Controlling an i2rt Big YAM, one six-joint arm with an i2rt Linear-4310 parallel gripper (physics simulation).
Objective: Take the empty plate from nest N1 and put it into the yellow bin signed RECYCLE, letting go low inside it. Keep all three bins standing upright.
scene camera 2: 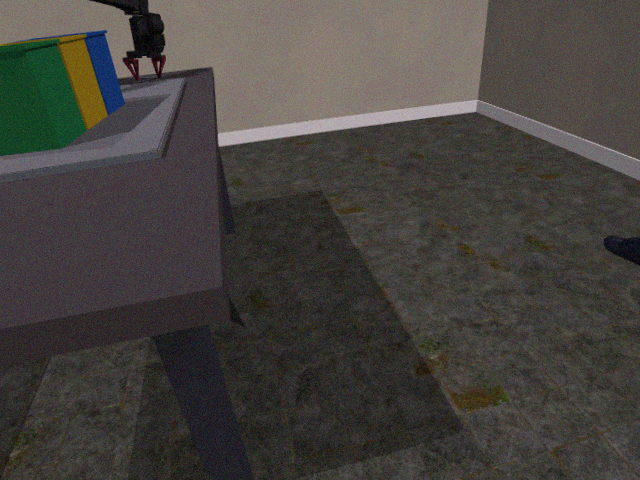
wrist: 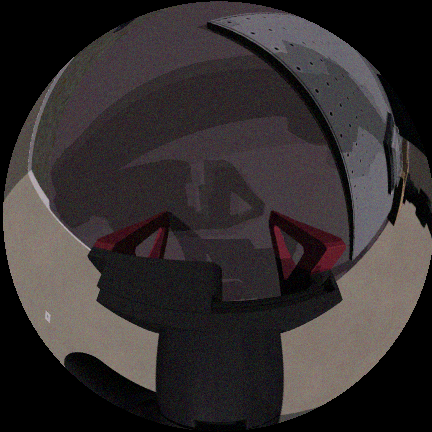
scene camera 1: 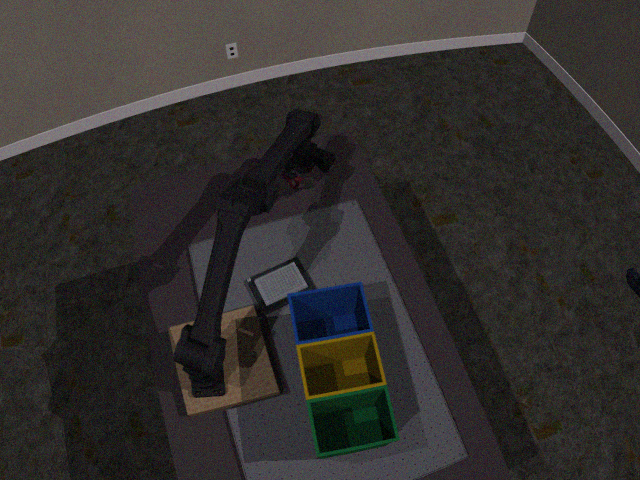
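Seen in the pictures: gripper, fingertip midpoint: (scene camera 2: 148,79) (wrist: 218,216) (scene camera 1: 301,180); arm's base, origin of the base link: (scene camera 1: 207,374).
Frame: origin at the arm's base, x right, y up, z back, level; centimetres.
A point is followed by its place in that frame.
Observation:
A pale plate (scene camera 1: 280,283) @[x -24.2, y -0.1, z -22.0 cm] lies in a dark nest (scene camera 1: 305,270) @[x -28.6, y -2.6, z -29.5 cm] on the grey board, beside the blue bin; no nest label is readable. The nest shows edge-on at the right rim of the wrist view. The yellow bin (scene camera 1: 354,367) @[x 2.1, y -2.3, z -38.4 cm] (scene camera 2: 82,77) @[x 6.1, y 7.3, z -42.0 cm] stands upright between the upright blue bin (scene camera 1: 341,304) @[x -13.3, y 5.2, z -37.1 cm] (scene camera 2: 103,72) @[x -5.8, y 6.6, z -41.6 cm] and green bin (scene camera 1: 366,414) @[x 15.3, y -2.4, z -39.3 cm] (scene camera 2: 36,98) @[x 24.4, y 6.8, z -41.7 cm]. Its sign does not show. My gripper (scene camera 1: 293,178) @[x -62.6, y -3.4, z -32.4 cm] (scene camera 2: 148,78) @[x -62.6, y -3.4, z -32.4 cm] (wrist: 218,216) @[x -62.6, y -3.4, z -32.4 cm] is open and empty, fingers pointing down, low over the table beyond the board's far edge, well away from the plate.
The grey perforated board (scene camera 1: 356,242) @[x -35.7, y -2.5, z -45.7 cm] (wrist: 345,75) lies on the table (scene camera 1: 429,330) @[x -5.2, y -3.8, z -61.2 cm] (scene camera 2: 113,232) @[x 58.0, y -3.9, z -65.1 cm]. My arm's base stands on a wooden slab (scene camera 1: 263,377) @[x 2.1, y -0.5, z -14.6 cm] left of the bins. Part of a dark blue foot (scene camera 1: 633,281) (scene camera 2: 622,246) shows at the right edge of both scene views.

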